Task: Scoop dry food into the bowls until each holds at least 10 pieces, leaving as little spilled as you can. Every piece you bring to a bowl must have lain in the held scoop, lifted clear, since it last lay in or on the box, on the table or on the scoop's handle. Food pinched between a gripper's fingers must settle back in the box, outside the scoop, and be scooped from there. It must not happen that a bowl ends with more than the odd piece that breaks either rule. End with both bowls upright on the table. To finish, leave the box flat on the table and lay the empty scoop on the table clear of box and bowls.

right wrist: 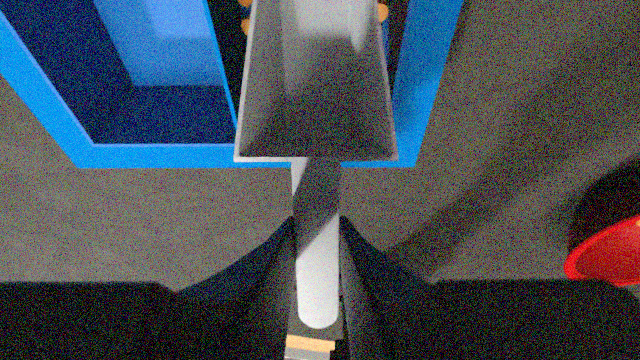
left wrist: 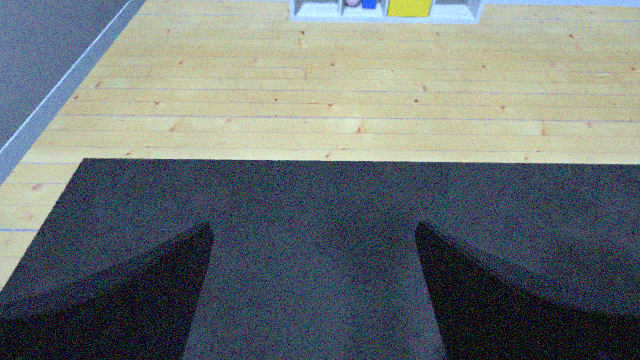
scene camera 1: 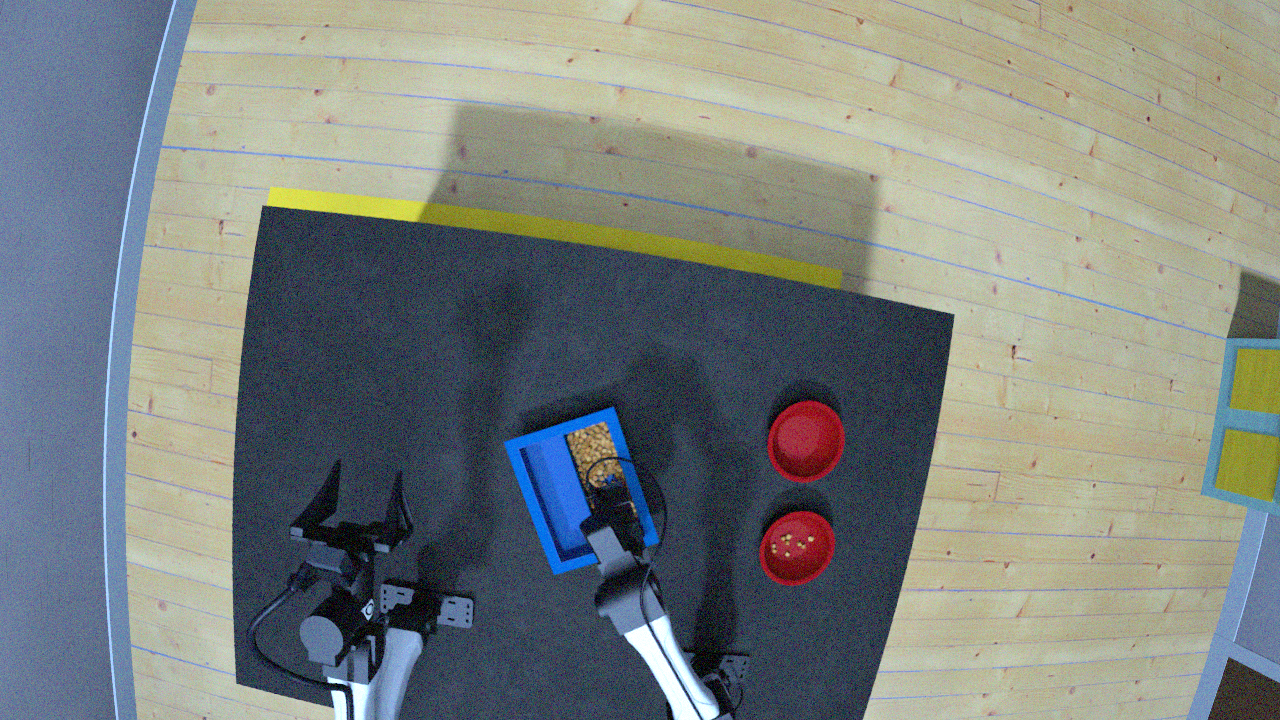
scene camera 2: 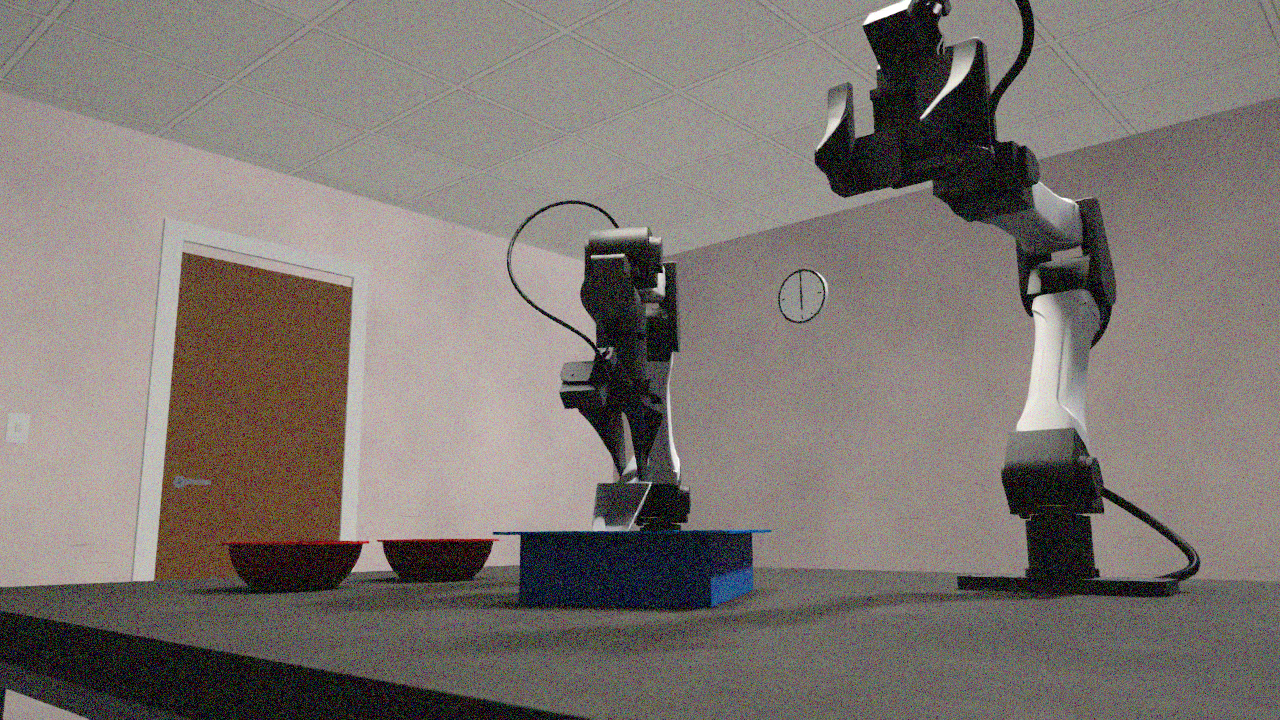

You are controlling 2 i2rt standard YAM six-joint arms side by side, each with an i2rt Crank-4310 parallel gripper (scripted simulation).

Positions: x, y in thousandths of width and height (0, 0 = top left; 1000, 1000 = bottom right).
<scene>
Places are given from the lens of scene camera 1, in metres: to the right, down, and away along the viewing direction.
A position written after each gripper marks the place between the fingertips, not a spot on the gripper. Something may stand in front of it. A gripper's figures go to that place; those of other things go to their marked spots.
left gripper (scene camera 1: 288, 647): -0.36, 0.14, 0.71
blue box (scene camera 1: 427, 656): -0.18, 0.22, 1.09
red bowl (scene camera 1: 627, 785): 0.34, 0.43, 1.12
red bowl (scene camera 1: 632, 615): 0.34, 0.17, 1.13
</scene>
